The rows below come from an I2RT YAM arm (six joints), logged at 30 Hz.
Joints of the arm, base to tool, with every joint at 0 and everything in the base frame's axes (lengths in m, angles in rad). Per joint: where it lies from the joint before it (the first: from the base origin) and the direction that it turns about. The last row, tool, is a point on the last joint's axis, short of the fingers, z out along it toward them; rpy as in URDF.
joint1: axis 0 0 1 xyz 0 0 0.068
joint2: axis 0 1 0 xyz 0.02 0.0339 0.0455
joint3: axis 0 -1 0 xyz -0.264 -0.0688 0
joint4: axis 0 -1 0 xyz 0.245 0.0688 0.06
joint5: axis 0 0 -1 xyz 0.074 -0.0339 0.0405
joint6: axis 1 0 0 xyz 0.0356 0 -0.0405
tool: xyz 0 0 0 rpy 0 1.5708 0
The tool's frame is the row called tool.
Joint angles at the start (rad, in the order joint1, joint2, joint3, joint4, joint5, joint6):
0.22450, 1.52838, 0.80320, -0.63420, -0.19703, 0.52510
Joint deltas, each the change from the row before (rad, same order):
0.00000, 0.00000, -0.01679, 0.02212, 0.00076, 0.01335
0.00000, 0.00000, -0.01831, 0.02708, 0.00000, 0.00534
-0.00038, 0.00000, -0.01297, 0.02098, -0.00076, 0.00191
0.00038, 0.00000, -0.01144, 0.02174, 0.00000, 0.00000
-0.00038, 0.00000, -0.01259, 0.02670, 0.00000, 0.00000
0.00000, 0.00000, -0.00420, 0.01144, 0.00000, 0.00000
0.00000, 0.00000, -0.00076, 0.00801, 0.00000, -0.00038
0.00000, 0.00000, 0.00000, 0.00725, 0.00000, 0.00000
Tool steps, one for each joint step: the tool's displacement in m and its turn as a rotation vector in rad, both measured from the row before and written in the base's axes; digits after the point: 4 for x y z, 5 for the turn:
-0.0014, -0.0003, -0.0036, 0.00259, -0.00220, -0.01296
-0.0013, -0.0003, -0.0038, 0.00284, -0.00728, -0.00511
-0.0008, -0.0002, -0.0026, 0.00284, -0.00719, -0.00203
-0.0004, 0.0000, -0.0022, 0.00229, -0.01004, 0.00038
-0.0001, -0.0001, -0.0023, 0.00314, -0.01376, -0.00038
0.0002, 0.0000, -0.0007, 0.00161, -0.00706, 0.00000
0.0006, 0.0001, 0.0000, 0.00153, -0.00716, 0.00036
0.0007, 0.0002, 0.0002, 0.00161, -0.00707, 0.00000

